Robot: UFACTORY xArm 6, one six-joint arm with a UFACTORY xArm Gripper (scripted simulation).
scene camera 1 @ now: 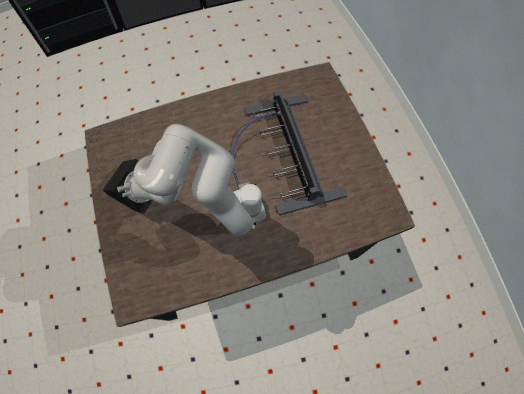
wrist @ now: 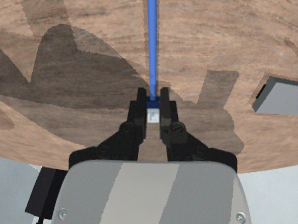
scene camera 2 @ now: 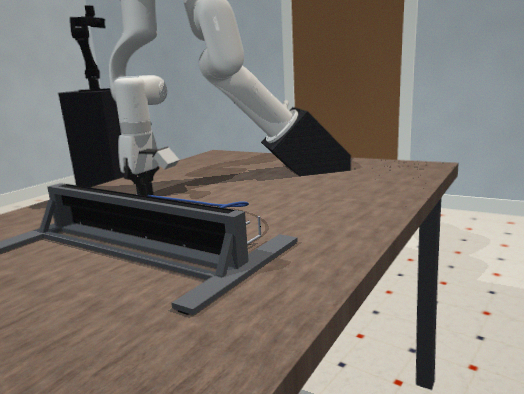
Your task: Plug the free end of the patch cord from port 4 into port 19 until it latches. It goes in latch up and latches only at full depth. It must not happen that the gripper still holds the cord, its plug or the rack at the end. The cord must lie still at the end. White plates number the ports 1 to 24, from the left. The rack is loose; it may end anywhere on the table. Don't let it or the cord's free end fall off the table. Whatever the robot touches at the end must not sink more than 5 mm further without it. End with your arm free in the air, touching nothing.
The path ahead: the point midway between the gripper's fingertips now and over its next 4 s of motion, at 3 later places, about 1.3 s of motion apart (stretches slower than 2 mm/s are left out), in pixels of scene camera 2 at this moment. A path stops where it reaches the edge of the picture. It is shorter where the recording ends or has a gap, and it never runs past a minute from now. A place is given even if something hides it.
My gripper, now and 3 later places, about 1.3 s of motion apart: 145,197; 144,185; 142,175; 140,175
